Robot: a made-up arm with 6 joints. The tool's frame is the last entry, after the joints. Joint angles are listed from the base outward. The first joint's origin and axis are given. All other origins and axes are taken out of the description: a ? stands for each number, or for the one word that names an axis. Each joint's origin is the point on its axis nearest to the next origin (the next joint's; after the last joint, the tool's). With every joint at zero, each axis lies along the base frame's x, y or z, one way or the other. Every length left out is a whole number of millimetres.
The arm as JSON. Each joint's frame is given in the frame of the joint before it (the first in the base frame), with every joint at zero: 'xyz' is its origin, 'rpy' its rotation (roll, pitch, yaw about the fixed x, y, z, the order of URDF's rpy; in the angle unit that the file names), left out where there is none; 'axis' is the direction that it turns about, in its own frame. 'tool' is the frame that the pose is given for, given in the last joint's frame.
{
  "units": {
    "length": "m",
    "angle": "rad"
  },
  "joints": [
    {
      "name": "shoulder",
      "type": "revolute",
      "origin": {
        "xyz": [
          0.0,
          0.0,
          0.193
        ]
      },
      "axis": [
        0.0,
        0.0,
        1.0
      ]
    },
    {
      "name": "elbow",
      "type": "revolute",
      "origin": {
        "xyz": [
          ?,
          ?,
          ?
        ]
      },
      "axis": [
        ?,
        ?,
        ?
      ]
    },
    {
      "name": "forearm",
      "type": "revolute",
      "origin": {
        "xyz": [
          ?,
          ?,
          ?
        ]
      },
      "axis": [
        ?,
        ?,
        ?
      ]
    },
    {
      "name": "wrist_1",
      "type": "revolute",
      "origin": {
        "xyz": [
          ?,
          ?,
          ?
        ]
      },
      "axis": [
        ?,
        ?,
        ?
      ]
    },
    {
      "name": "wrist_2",
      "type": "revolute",
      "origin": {
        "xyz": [
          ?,
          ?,
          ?
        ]
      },
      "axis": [
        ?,
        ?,
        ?
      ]
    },
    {
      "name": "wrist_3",
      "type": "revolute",
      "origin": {
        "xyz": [
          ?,
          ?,
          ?
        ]
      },
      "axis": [
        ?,
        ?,
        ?
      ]
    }
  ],
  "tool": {
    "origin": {
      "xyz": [
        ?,
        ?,
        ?
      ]
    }
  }
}
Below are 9 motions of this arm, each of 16 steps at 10 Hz.
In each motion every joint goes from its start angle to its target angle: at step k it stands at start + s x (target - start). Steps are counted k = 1, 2, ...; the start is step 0. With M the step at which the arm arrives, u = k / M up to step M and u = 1 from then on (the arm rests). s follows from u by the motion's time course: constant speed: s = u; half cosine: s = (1 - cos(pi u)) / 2; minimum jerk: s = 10 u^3 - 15 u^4 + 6 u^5.
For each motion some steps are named. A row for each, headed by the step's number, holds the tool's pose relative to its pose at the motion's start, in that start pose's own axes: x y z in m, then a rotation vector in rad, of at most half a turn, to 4 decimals.
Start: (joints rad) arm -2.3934 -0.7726 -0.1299 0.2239 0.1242 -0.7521
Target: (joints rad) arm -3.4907 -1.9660 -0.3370 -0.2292 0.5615 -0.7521
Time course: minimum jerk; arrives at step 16
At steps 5, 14, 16:
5: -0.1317 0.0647 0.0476 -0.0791 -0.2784 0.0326
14: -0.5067 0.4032 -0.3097 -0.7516 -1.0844 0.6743
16: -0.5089 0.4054 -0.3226 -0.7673 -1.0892 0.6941

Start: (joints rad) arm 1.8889 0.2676 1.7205 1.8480 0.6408 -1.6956
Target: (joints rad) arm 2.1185 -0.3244 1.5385 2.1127 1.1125 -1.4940
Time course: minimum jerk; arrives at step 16
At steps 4, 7, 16:
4: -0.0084 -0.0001 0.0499 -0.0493 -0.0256 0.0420
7: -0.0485 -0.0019 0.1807 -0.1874 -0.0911 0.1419
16: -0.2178 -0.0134 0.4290 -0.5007 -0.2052 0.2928

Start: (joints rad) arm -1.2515 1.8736 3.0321 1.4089 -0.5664 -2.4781
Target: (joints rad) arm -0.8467 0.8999 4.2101 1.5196 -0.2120 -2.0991
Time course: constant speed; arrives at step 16
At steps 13, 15, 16:
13: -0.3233 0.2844 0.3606 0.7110 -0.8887 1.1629
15: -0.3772 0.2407 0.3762 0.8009 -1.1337 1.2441
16: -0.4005 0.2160 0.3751 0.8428 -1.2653 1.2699

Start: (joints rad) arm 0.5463 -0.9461 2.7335 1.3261 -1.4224 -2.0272
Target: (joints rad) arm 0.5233 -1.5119 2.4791 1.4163 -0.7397 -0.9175
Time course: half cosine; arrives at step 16
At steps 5, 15, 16:
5: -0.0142 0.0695 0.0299 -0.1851 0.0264 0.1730
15: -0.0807 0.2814 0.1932 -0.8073 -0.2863 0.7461
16: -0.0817 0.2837 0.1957 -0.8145 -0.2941 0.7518

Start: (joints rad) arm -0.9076 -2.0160 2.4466 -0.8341 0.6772 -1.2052
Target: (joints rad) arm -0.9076 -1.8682 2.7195 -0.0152 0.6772 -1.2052
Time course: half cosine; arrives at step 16
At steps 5, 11, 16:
5: 0.0099 0.0290 0.0068 -0.1300 0.1129 0.0652
11: 0.0244 0.1114 0.0035 -0.4654 0.3772 0.2366
16: 0.0246 0.1465 -0.0056 -0.6041 0.4753 0.3075

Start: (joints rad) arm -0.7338 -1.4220 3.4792 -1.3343 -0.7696 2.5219
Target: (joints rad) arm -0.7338 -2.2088 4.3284 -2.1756 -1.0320 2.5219
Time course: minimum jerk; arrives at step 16
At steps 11, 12, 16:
11: 0.0619 -0.5151 0.2446 -0.6745 -1.0292 -0.8879
12: 0.0416 -0.5350 0.2825 -0.7672 -1.1430 -0.9273
16: 0.0109 -0.5506 0.3329 -0.9013 -1.2979 -0.9650

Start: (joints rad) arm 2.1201 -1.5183 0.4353 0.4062 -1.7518 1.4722
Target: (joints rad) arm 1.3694 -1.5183 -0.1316 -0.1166 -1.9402 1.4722
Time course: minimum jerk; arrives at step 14
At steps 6, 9, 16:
6: 0.0302 0.0103 0.1958 -0.1164 0.1252 0.2316
9: 0.1168 0.0517 0.3478 -0.1298 0.2643 0.4997
16: 0.1869 0.0909 0.4095 -0.0773 0.3480 0.6678

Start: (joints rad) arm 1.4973 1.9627 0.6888 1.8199 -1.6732 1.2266
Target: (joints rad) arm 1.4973 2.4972 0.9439 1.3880 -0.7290 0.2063
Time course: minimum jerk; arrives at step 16
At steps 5, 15, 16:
5: -0.0064 -0.0223 0.0664 0.1325 -0.1460 -0.1310
15: -0.0410 -0.0478 0.3949 0.8060 -1.0745 -0.2270
16: -0.0411 -0.0477 0.3959 0.8079 -1.0773 -0.2260

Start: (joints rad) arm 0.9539 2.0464 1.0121 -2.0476 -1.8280 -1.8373
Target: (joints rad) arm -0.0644 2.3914 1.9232 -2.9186 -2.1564 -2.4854
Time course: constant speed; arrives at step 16
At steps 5, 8, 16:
5: -0.1325 -0.0277 -0.1266 -0.2023 0.3796 -0.1970
8: -0.2309 -0.0754 -0.1842 -0.3652 0.5380 -0.3343
16: -0.5115 -0.3026 -0.2069 -0.9263 0.6614 -0.6415

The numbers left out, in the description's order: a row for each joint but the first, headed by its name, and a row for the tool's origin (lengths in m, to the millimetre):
elbow: xyz 0.0 0.0 0.0, axis 0.0 1.0 0.0
forearm: xyz 0.0 0.0 0.517, axis 0.0 -1.0 0.0
wrist_1: xyz 0.451 0.0 0.0, axis -1.0 0.0 0.0
wrist_2: xyz 0.0 -0.154 0.0, axis 0.0 -1.0 0.0
wrist_3: xyz 0.0 0.0 0.0, axis -1.0 0.0 0.0
tool: xyz 0.0 0.0 0.0

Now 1 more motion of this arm.
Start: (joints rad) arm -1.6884 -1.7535 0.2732 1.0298 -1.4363 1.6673
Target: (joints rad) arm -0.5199 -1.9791 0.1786 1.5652 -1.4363 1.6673
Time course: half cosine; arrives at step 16
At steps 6, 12, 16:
6: 0.2345 0.1167 -0.1040 0.1286 -0.1516 0.1161
12: 0.6464 0.3922 -0.0613 0.2960 -0.4251 0.3837
16: 0.7379 0.4732 -0.0020 0.3235 -0.5018 0.4656

